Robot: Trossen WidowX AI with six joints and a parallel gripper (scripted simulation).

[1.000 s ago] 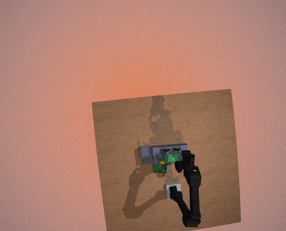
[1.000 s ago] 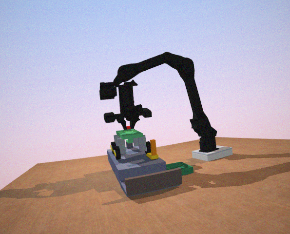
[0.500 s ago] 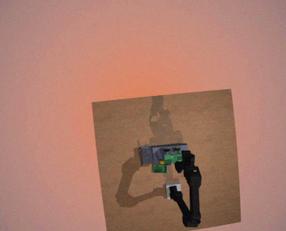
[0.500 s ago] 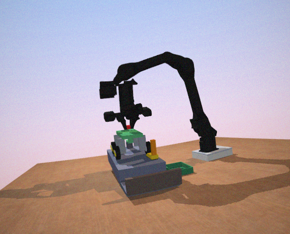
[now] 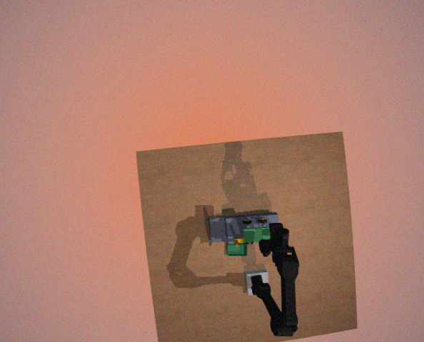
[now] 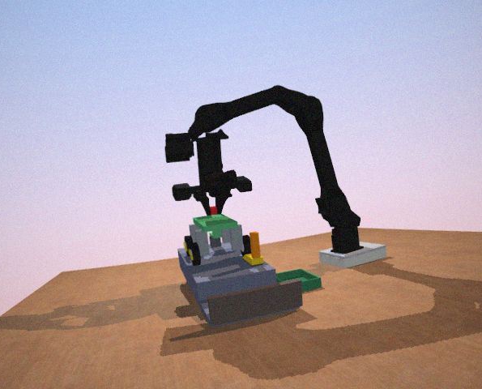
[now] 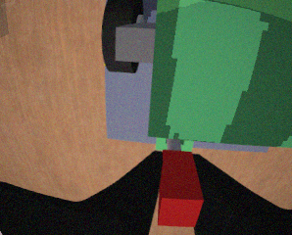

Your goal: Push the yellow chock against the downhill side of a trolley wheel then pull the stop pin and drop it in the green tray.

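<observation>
The yellow chock lies 10 mm behind my gripper tip, 180 mm to the left of it and 60 mm below it. Also, from my gripper tip: grey ramp 30 mm ahead, 90 mm to the left, 100 mm below; trolley 30 mm ahead, 90 mm to the left, 40 mm below; stop pin right at my gripper tip.
</observation>
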